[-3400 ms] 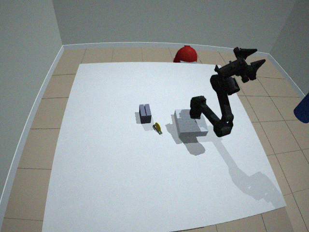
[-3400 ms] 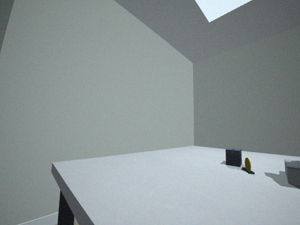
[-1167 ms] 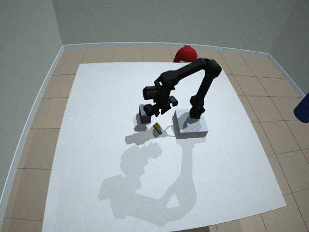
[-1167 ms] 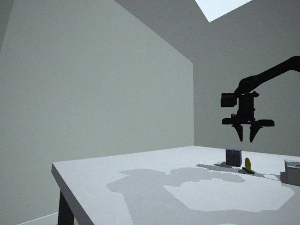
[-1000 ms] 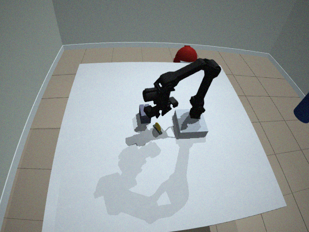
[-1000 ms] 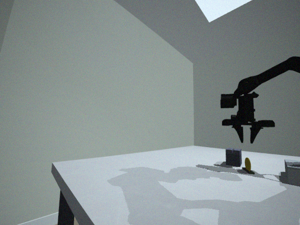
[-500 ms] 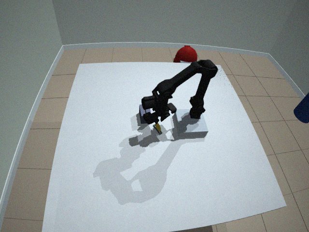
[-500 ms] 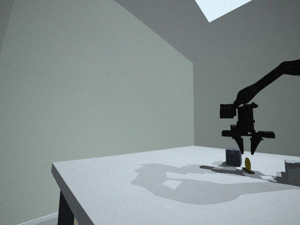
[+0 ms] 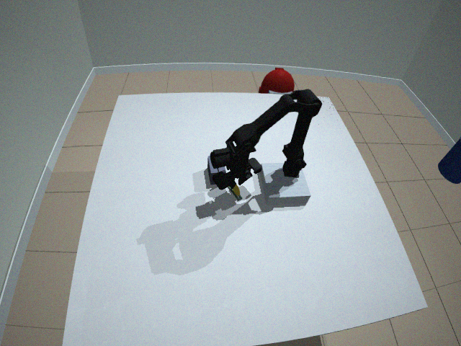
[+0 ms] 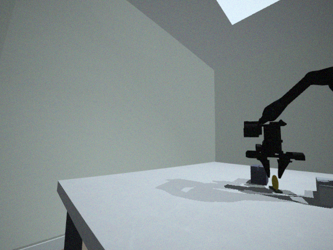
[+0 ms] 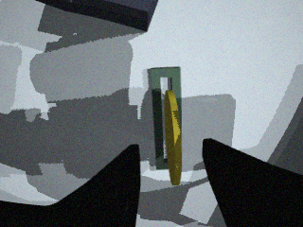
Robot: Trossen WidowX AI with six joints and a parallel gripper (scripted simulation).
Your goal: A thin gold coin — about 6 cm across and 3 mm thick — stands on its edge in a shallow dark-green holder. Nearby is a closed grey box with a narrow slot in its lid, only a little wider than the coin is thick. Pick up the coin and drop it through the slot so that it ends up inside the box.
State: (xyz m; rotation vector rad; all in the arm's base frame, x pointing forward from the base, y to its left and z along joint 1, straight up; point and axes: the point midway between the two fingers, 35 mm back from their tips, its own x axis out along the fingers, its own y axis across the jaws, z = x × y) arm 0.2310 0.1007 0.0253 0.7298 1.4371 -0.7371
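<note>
Right now the gold coin is 2 cm below my gripper tip.
</note>
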